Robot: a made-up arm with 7 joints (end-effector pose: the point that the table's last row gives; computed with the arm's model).
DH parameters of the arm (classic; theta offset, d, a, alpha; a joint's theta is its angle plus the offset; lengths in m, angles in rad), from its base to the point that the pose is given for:
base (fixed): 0 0 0 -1.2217
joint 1: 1.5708 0 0 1.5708
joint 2: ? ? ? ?
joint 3: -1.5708 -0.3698 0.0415 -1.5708
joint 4: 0 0 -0.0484 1.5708
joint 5: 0 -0.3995 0 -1.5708
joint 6: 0 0 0 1.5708
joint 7: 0 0 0 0
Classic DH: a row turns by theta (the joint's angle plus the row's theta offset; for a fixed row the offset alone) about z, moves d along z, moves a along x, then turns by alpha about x.
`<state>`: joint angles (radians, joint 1 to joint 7).
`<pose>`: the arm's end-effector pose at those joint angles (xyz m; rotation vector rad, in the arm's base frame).
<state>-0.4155 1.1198 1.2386 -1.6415 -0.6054 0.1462 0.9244</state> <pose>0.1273 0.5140 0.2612 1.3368 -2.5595 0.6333</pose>
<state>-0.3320 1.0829 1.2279 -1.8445 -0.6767 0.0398 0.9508</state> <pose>0.1240 0.4508 0.2636 1.4797 -2.6194 0.2463</pose>
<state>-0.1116 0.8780 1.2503 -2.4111 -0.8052 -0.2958 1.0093</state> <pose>0.0994 0.2850 0.1954 -1.6062 2.5777 0.7742</pose>
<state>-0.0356 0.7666 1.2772 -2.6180 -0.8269 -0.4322 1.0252</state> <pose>0.0795 0.2276 0.1561 -1.5696 2.4505 1.0822</pose>
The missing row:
joint 2: 1.2217 0 0 -1.5708
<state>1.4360 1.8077 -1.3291 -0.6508 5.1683 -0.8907 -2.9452</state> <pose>-0.3059 0.6789 0.1400 1.4186 1.6046 0.8166</pose>
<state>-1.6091 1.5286 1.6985 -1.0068 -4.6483 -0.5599 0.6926</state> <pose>-0.0840 0.6843 0.1978 1.0855 0.5245 -0.0749</pose>
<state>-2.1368 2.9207 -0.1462 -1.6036 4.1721 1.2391 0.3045</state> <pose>-0.4932 0.1862 0.2861 -1.3498 -1.2127 -1.4332</pose>
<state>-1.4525 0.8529 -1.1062 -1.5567 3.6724 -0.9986 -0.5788</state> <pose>0.5805 -0.1760 0.0739 -0.8885 -0.9723 1.0412</pose>
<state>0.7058 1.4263 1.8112 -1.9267 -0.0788 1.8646 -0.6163</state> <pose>0.0769 0.3303 0.3853 1.6576 -0.1725 0.7056</pose>
